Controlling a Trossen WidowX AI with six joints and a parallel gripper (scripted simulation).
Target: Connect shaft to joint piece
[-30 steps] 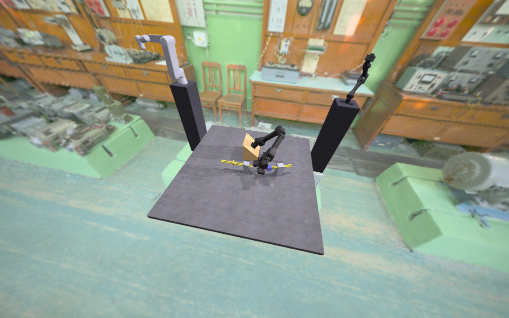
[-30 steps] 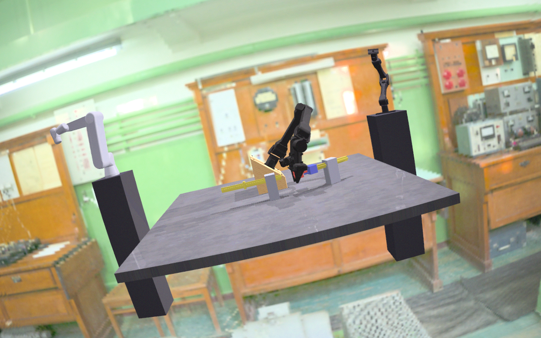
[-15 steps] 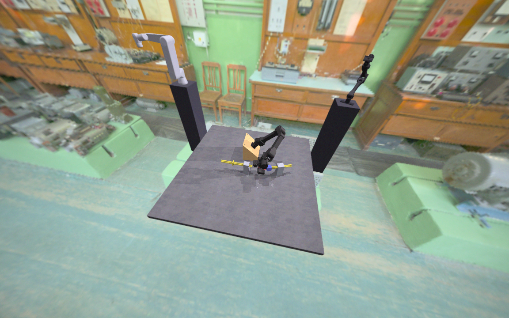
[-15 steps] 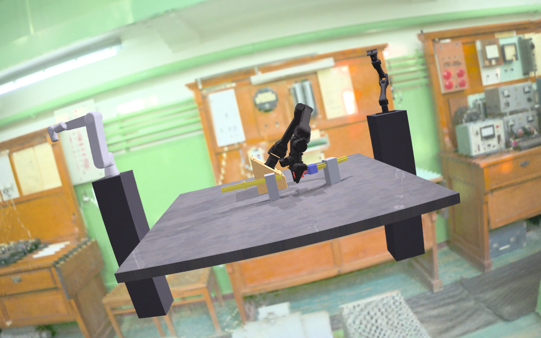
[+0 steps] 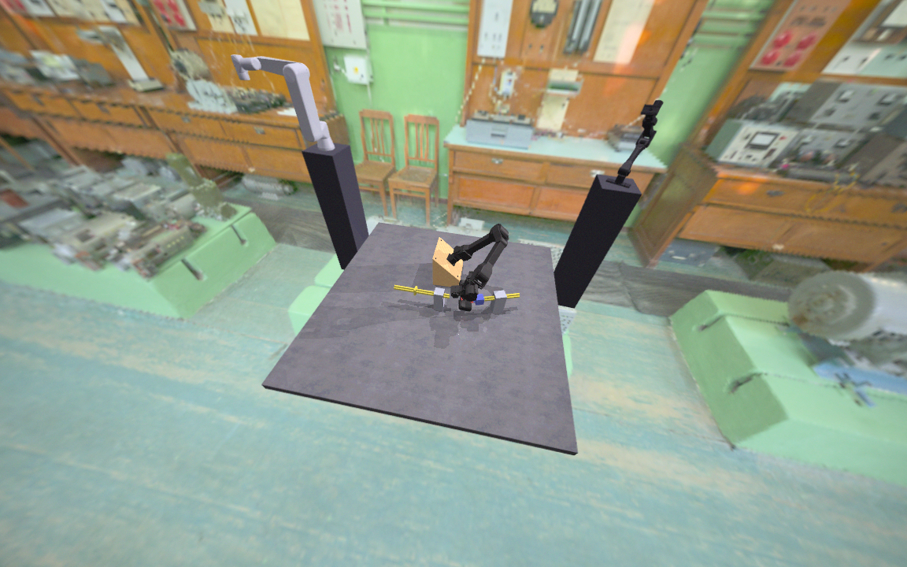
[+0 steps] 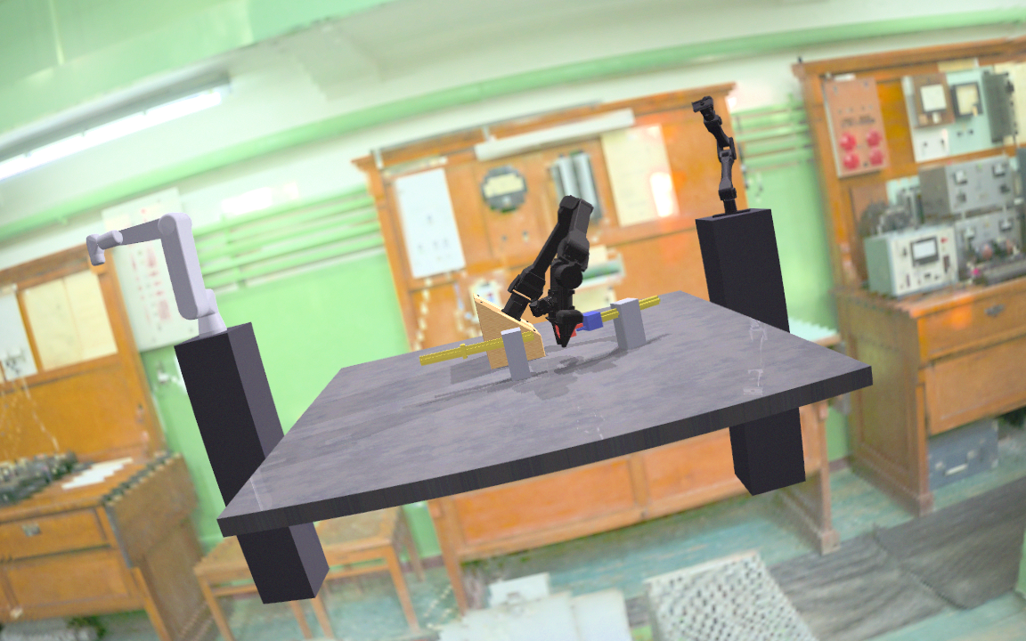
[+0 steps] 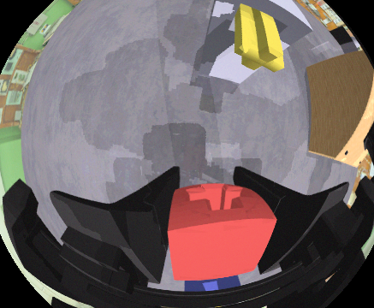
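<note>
Now: the red square joint piece 4 cm above my gripper tip and 2 cm to the left of it.
</note>
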